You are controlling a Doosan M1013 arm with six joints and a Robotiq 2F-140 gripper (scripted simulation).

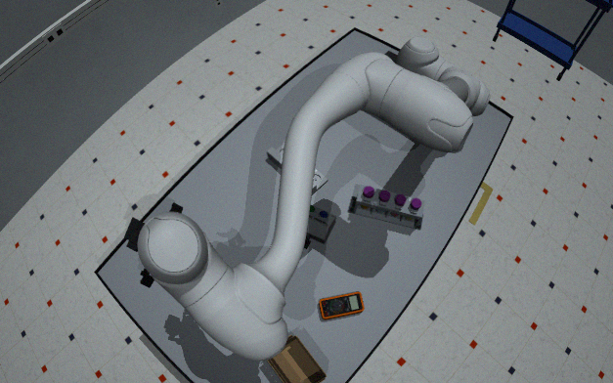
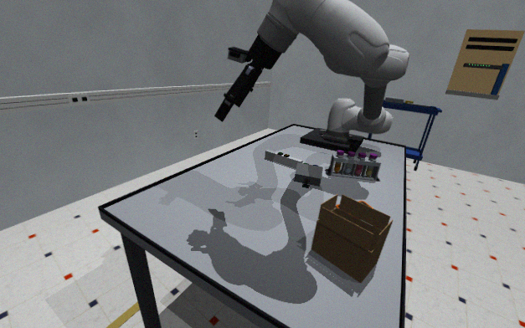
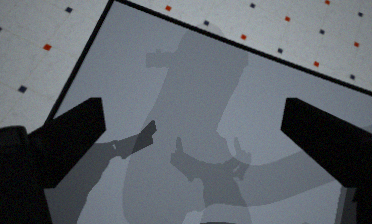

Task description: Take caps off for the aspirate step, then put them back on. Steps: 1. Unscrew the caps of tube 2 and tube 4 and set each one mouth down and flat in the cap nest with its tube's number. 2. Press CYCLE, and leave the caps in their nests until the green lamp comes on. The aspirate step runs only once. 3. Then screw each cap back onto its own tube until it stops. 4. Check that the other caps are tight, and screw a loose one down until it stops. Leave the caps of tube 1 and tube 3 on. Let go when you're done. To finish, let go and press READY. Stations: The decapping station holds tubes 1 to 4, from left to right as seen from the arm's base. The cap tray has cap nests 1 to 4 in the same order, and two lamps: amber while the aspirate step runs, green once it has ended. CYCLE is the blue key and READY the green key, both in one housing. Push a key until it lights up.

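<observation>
Now: hand 57 cm past the purple cap, 29 cm to the right of it and 24 cm above it. Round my hand: green key (41 cm behind, 12 cm to the left, 28 cm below); blue key (42 cm behind, 17 cm to the left, 28 cm below); key housing (40 cm behind, 15 cm to the left, 30 cm below).
</observation>
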